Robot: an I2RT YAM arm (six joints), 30 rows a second.
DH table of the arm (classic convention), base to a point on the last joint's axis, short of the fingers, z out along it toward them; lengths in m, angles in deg. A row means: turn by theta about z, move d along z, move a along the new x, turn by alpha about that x. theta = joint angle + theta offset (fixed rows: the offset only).
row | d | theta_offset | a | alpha
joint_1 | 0.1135 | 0 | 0.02 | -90
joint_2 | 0 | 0 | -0.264 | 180
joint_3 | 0 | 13.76 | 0.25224 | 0
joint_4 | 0 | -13.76 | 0.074 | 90
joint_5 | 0 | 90 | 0 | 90
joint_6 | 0.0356 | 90 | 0 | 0
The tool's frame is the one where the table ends.
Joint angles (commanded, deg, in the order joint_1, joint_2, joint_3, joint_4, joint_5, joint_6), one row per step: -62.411 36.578 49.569 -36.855 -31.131 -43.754; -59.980 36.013 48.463 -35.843 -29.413 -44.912; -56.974 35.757 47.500 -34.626 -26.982 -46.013; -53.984 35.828 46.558 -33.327 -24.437 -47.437; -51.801 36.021 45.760 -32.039 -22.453 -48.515; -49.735 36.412 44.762 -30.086 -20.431 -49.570; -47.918 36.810 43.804 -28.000 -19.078 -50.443; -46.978 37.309 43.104 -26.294 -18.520 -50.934; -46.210 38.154 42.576 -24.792 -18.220 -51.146; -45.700 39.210 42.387 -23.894 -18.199 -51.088; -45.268 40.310 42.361 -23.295 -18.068 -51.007; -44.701 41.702 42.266 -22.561 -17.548 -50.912
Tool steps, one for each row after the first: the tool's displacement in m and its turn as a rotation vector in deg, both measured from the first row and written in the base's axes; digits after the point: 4 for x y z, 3 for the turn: 0.0038 0.0025 -0.0037 -1.697 0.898 1.258; 0.0089 0.0047 -0.0068 -3.539 1.938 2.410; 0.0146 0.0061 -0.0104 -5.504 3.217 3.555; 0.0193 0.0066 -0.0133 -7.084 4.127 4.280; 0.0246 0.0061 -0.0167 -8.869 4.851 4.819; 0.0299 0.0058 -0.0196 -10.493 5.126 5.628; 0.0337 0.0047 -0.0219 -11.435 5.135 6.171; 0.0380 0.0028 -0.0243 -11.800 5.177 6.719; 0.0421 0.0006 -0.0264 -11.517 5.332 7.223; 0.0458 -0.0016 -0.0282 -11.098 5.645 7.560; 0.0506 -0.0045 -0.0310 -10.584 6.234 7.694
